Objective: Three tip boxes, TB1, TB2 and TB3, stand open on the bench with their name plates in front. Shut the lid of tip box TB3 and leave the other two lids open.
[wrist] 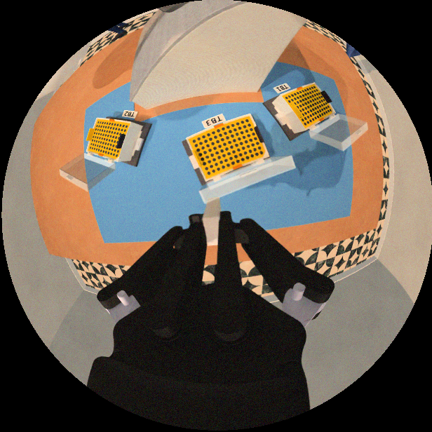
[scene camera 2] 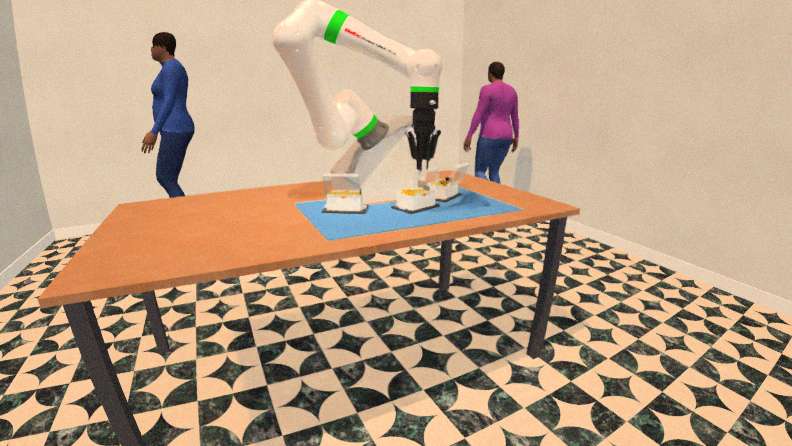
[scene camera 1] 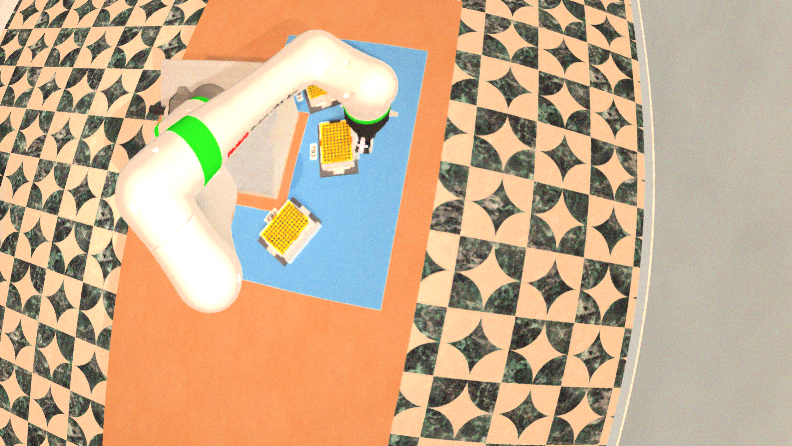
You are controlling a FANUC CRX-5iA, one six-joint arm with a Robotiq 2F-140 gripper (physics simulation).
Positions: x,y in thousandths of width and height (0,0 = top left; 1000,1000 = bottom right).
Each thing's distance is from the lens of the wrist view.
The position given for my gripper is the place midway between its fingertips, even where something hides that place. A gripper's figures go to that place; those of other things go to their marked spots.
my gripper (wrist: 497,480): 0.21 m
clear lid (wrist: 786,304): 0.33 m
clear lid (wrist: 200,395): 0.35 m
